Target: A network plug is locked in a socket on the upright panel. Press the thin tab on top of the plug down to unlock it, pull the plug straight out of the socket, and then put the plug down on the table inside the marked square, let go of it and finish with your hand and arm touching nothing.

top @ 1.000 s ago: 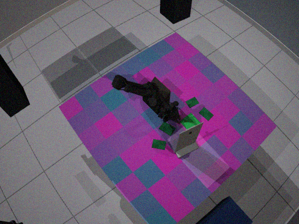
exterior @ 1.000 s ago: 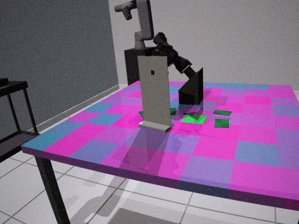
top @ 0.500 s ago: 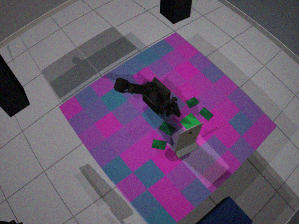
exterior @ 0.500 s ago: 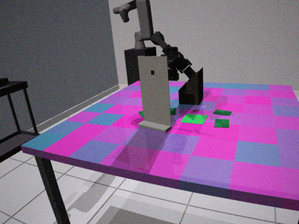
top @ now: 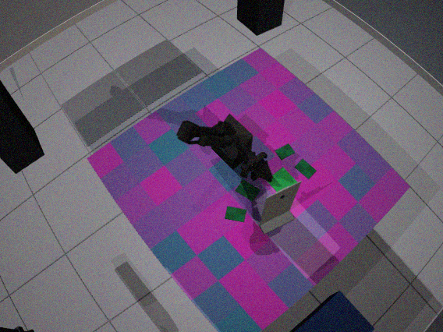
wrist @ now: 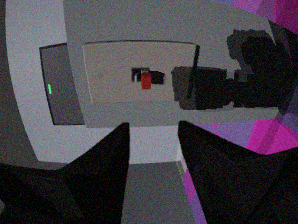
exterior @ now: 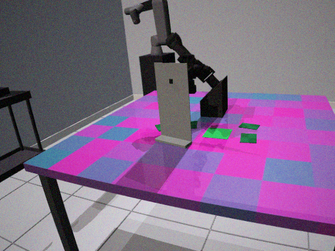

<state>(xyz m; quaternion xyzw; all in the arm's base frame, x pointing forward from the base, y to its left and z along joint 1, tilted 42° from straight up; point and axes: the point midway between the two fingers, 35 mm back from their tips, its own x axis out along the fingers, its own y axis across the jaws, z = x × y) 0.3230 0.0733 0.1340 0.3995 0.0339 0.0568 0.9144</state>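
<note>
My gripper tip is 8 cm short of the network plug and 1 cm to the left of it. Also, from my gripper tip: green marked square (4 cm behind, 14 cm to the left, 27 cm below); grey panel (10 cm ahead, 1 cm to the right, 11 cm below).
</note>
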